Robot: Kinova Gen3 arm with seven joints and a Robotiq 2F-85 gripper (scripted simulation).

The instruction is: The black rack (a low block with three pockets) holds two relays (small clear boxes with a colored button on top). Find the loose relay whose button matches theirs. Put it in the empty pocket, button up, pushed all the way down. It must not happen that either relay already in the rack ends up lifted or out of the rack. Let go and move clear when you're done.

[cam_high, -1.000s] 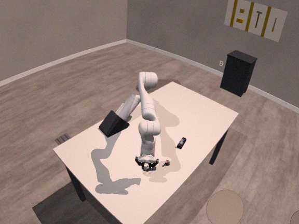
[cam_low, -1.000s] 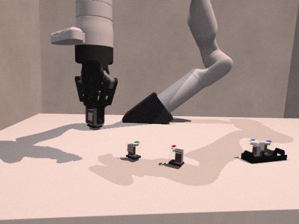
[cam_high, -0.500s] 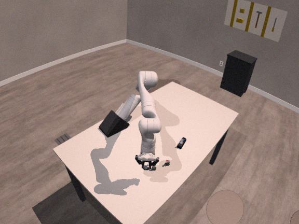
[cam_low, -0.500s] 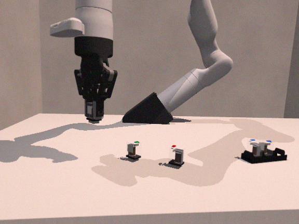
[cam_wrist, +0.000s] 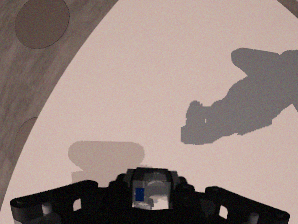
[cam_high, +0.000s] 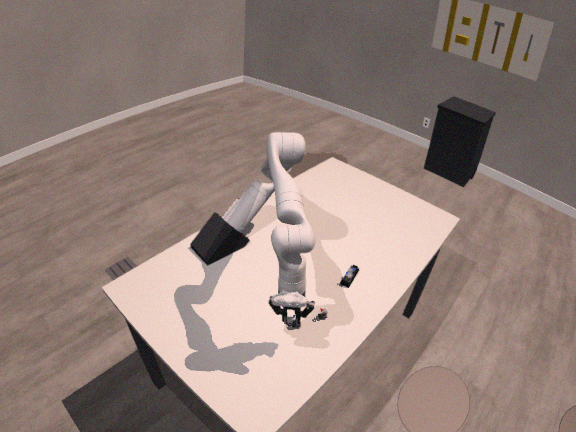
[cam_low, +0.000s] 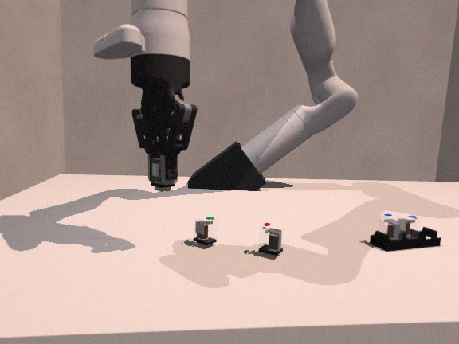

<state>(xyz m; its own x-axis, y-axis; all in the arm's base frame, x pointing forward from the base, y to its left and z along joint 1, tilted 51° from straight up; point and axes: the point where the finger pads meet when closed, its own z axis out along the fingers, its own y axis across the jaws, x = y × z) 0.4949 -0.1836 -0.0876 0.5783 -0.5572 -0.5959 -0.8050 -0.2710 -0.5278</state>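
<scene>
The black rack lies 37 cm to the left of my hand, 11 cm below it and 4 cm behind it.
</scene>
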